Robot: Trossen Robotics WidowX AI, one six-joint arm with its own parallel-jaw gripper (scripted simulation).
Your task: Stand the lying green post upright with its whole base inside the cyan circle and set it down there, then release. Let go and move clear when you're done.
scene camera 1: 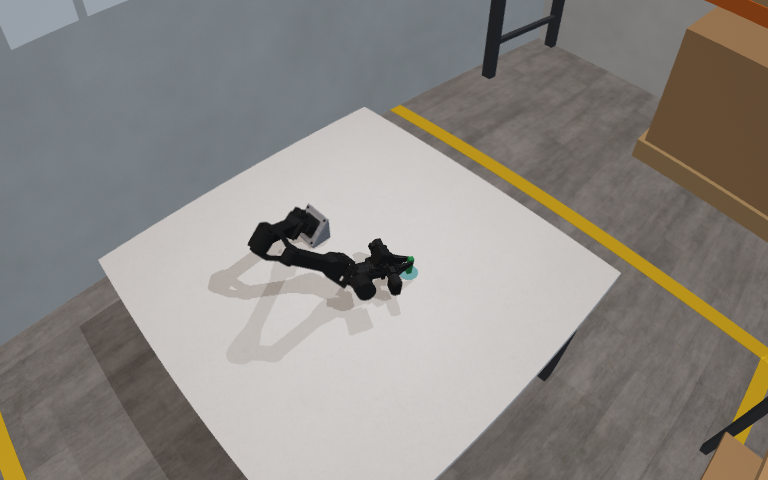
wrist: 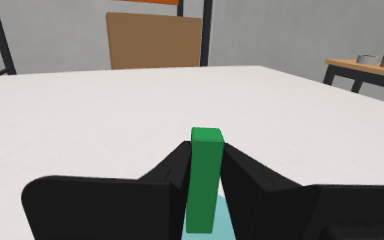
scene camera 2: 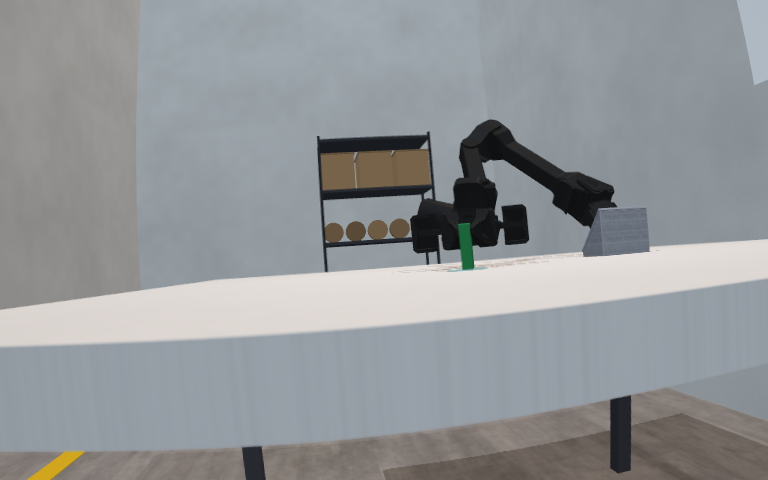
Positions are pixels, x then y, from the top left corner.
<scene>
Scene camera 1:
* my gripper: 411,260
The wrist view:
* my gripper: 204,149
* green post: 207,144
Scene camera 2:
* my gripper: 464,232
</scene>
